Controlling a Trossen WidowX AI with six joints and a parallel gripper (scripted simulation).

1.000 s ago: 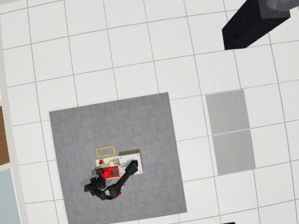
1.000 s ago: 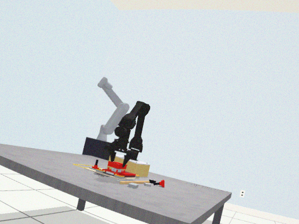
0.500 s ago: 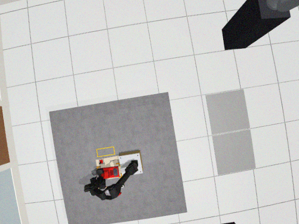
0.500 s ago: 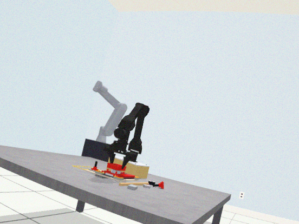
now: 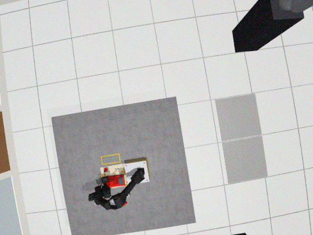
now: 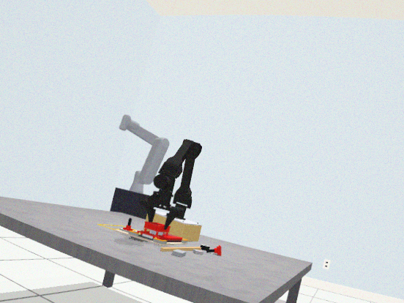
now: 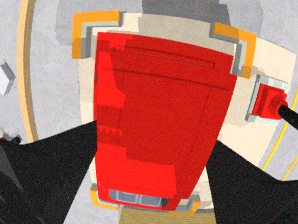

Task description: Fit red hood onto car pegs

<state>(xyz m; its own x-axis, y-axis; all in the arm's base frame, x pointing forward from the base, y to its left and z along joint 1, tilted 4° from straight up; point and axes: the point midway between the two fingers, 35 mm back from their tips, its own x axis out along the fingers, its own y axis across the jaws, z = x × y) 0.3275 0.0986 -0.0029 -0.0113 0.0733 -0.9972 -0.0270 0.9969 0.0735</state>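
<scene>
Now: the grey engine block 3 cm below my gripper tip and 1 cm to the left of it. The rest, counted from my gripper tip: cream jig 4 cm below, 3 cm to the right, 3 cm behind; red hood 1 cm above; wooden stick 16 cm to the left, 5 cm below, 4 cm ahead.
</scene>
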